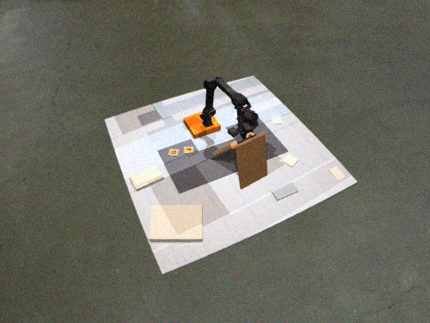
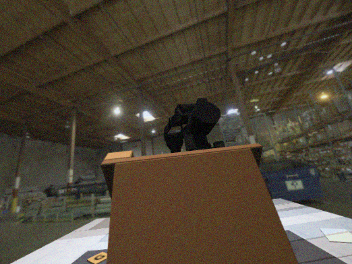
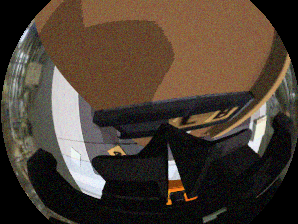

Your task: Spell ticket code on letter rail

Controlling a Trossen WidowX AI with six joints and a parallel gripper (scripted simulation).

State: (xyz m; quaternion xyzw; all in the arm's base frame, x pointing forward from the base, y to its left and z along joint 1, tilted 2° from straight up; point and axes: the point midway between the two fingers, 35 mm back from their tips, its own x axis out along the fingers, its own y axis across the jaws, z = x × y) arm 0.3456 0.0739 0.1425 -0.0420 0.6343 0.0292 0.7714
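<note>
Right now my gripper tip is 5 cm past the white ticket, 3 cm to the left of it and 9 cm above it. From my gripper tip the other things lie so: dark mat (15 cm behind, 8 cm to the right, 16 cm below); then grey plate (34 cm ahead, 9 cm to the left, 16 cm below).
</note>
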